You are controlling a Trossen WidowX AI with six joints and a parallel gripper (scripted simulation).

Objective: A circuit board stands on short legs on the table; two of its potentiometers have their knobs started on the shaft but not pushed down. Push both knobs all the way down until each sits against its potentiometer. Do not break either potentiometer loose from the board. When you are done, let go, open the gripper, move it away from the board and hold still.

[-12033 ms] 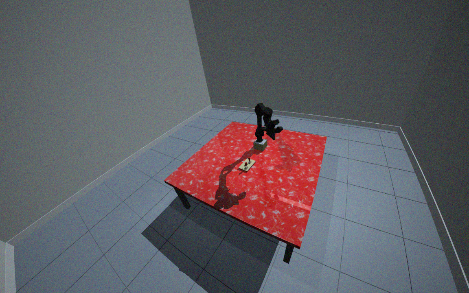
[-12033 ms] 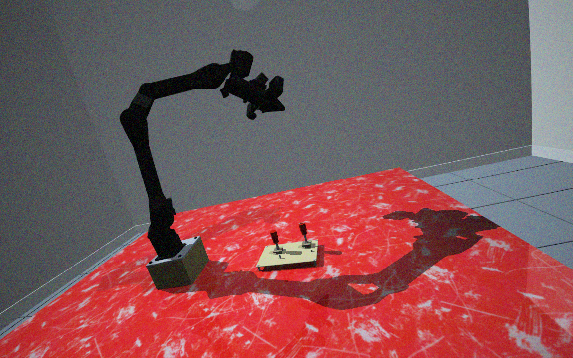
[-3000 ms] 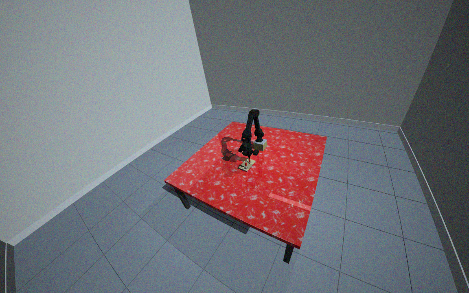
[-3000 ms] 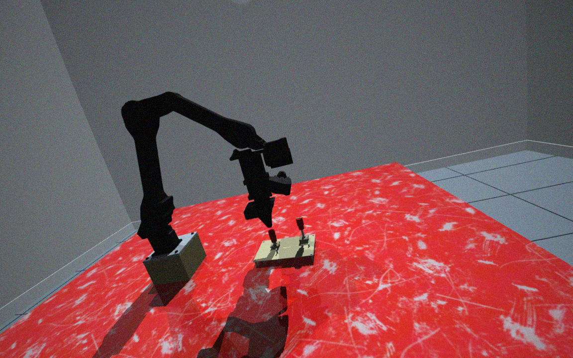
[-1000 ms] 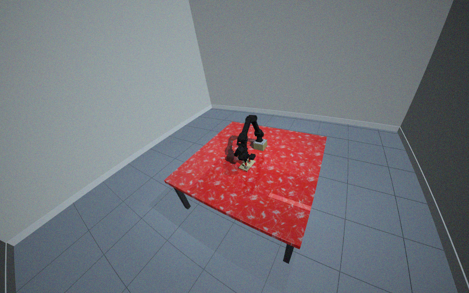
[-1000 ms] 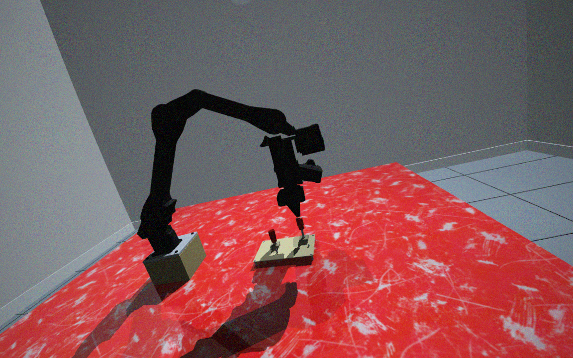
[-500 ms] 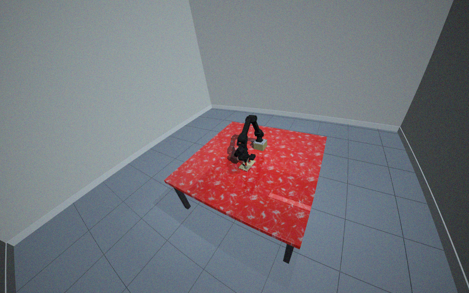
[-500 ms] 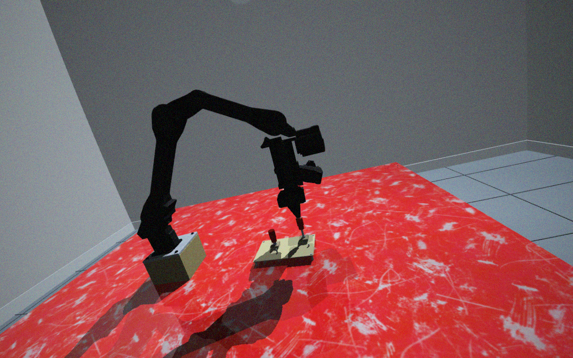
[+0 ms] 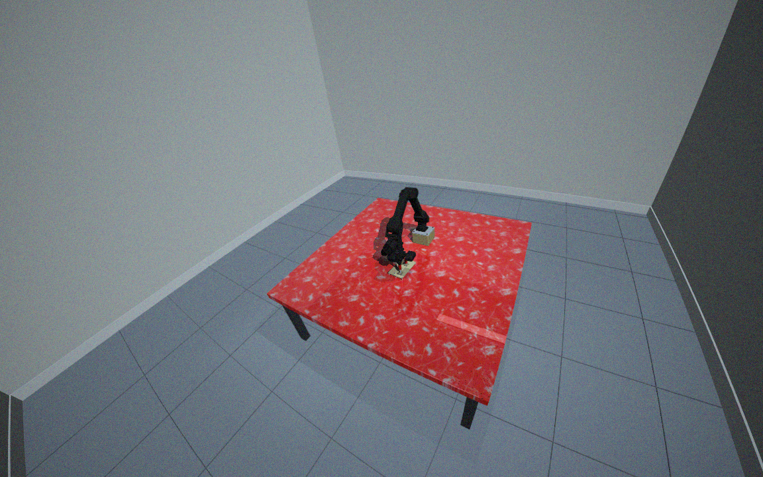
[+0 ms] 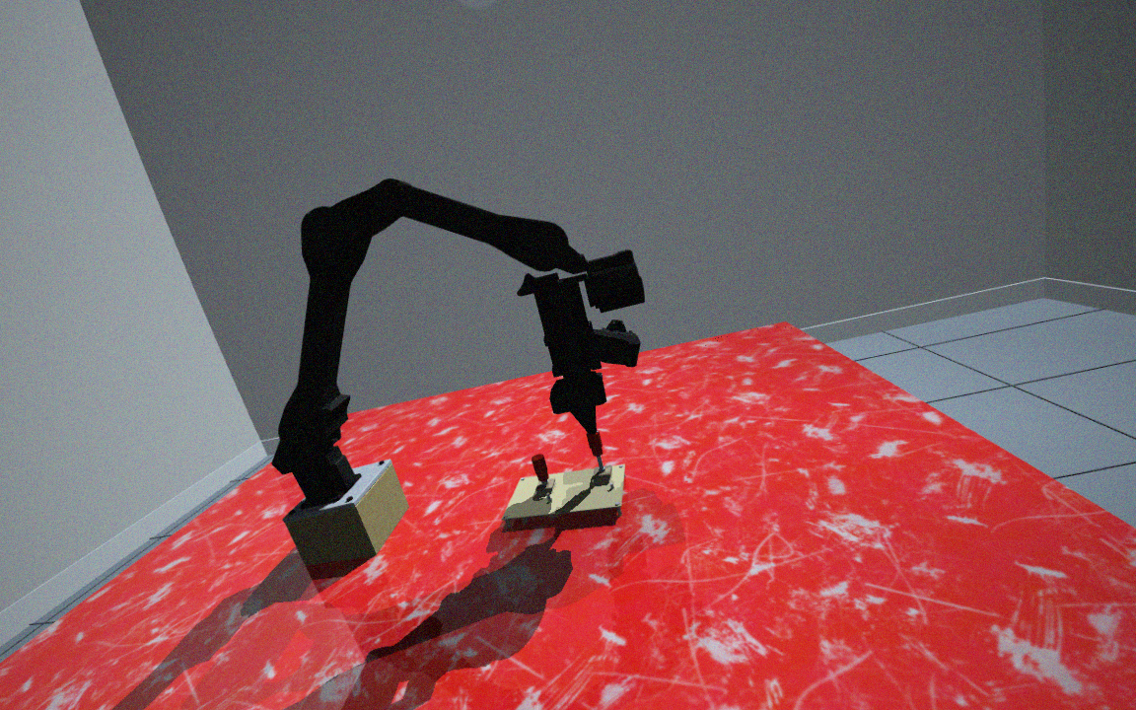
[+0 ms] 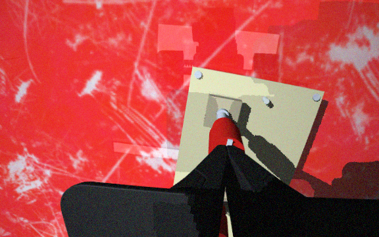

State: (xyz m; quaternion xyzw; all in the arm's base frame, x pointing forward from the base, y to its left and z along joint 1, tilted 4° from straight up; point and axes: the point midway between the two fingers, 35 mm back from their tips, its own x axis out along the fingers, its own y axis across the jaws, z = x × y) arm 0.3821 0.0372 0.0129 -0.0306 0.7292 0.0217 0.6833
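My gripper tip is now 10 mm above the knob.
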